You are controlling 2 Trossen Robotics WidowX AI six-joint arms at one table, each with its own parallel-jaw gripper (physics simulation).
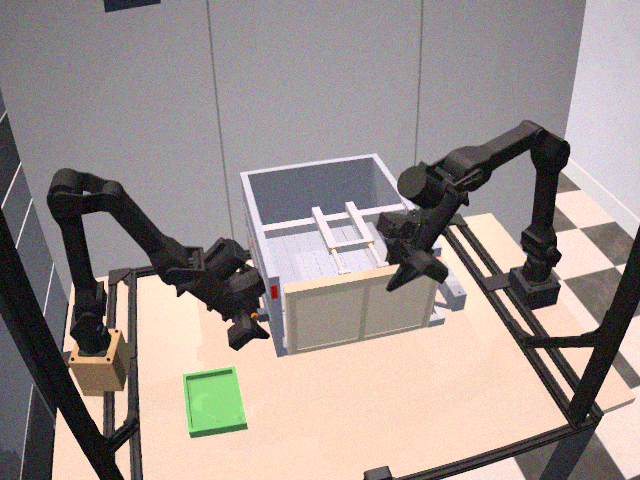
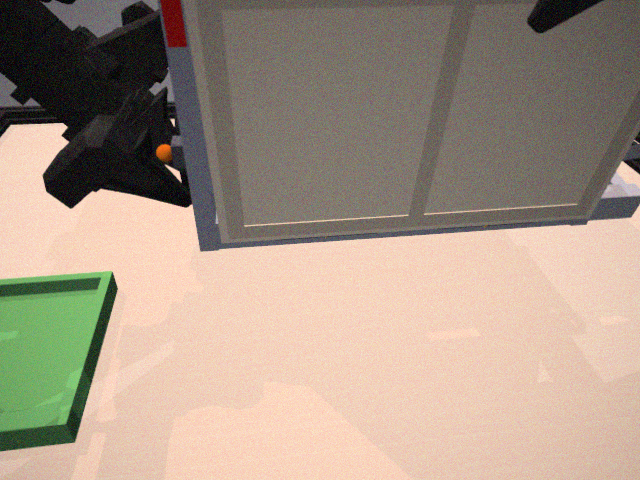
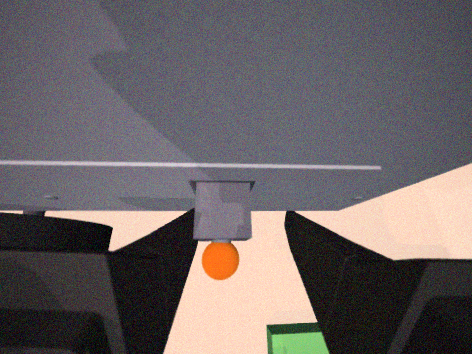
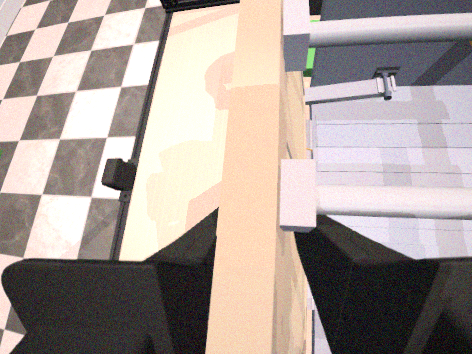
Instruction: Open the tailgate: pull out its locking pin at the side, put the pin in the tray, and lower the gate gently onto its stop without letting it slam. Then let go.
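Where they show: left gripper, fingertip midpoint: (image 1: 267,328); right gripper, fingertip midpoint: (image 1: 384,286) (image 2: 517,25); left arm's base at its link origin: (image 1: 94,345); right arm's base at its link origin: (image 1: 535,276).
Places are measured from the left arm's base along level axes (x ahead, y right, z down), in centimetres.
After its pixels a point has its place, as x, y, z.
The tailgate (image 1: 328,317) {48.5, 2.3, -8.6} (image 2: 330,113) {48.4, 2.4, -9.1} (image 4: 250,150) {57.4, 1.2, -17.8} stands upright, closing the grey truck bed's end. The locking pin's orange knob (image 1: 253,315) {33.6, -6.7, -1.4} (image 2: 164,152) {34.0, -6.5, -1.2} (image 3: 220,260) {33.8, -7.1, -1.5} sticks out of a small grey block (image 3: 222,212) {35.4, -7.3, -1.9} on the bed's side; its shaft is mostly hidden. My left gripper (image 1: 262,323) {36.2, -6.2, 2.2} (image 2: 178,149) (image 3: 243,216) {36.2, -6.2, 2.2} is part open, its fingers on either side of the block and knob, holding nothing. My right gripper (image 1: 391,273) {58.7, 0.8, -14.0} (image 4: 261,211) {58.7, 0.8, -14.0} is shut on the tailgate's top edge. The green tray (image 1: 217,429) {26.1, 14.4, 9.3} (image 2: 93,356) {30.6, 6.7, 9.9} (image 3: 295,328) {29.3, 0.1, 9.7} lies at the lower left, with no pin in it.
The truck bed (image 1: 307,165) {46.1, -39.8, -17.1} stands behind the tailgate. Two pale rods (image 4: 395,200) {58.0, -3.4, -17.6} reach from the bed to blocks on the gate's inner side. A red marker (image 1: 273,291) {38.8, 0.4, -13.8} (image 2: 173,23) {38.9, 0.4, -13.4} sits on the bed's corner post, above the pin. Black rails (image 1: 133,372) {6.3, -0.5, 9.0} run along the table.
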